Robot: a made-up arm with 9 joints.
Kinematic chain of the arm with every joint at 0, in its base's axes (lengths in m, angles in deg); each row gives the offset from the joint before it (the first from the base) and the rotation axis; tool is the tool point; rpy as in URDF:
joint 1: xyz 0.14 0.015 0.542 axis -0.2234 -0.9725 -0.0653
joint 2: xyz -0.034 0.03 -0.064 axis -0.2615 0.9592 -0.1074
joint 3: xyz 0.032 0.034 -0.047 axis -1 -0.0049 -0.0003
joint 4: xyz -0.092 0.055 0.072 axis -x
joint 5: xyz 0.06 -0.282 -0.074 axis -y
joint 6: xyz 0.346 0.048 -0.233 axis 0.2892 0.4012 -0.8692
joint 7: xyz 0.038 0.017 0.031 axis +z
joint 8: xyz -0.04 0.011 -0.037 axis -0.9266 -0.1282 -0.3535
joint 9: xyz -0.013 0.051 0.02 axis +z
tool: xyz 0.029 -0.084 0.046 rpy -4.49 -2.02 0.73
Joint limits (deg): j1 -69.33..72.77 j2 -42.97..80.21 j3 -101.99..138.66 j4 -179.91..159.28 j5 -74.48..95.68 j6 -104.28..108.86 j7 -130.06..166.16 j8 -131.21..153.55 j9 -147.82..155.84
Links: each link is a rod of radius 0.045 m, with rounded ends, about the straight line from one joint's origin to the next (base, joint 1, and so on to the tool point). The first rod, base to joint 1, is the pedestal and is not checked.
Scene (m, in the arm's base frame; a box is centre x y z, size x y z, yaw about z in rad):
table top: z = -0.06
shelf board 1: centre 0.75 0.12 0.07 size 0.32 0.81 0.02 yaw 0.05
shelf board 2: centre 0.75 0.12 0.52 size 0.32 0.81 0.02 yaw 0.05
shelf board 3: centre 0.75 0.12 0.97 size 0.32 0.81 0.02 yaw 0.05
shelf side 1: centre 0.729 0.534 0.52 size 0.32 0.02 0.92 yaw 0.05
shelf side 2: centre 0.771 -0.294 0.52 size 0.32 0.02 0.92 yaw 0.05
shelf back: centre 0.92 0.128 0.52 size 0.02 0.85 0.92 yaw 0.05
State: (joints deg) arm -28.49 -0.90 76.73 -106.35 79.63 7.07 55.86 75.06 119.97
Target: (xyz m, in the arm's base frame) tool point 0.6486 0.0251 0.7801
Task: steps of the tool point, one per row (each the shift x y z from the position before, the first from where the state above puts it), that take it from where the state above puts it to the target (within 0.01 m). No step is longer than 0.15 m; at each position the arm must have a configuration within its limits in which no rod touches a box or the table.
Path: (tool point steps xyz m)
1: 0.0531 -0.0213 0.0791
2: 0.0328 -0.0068 0.0961
3: 0.0047 0.0129 0.1124
4: 0.0401 0.0429 0.0630
5: 0.0477 0.0286 0.0338
6: 0.0508 -0.0082 0.0162

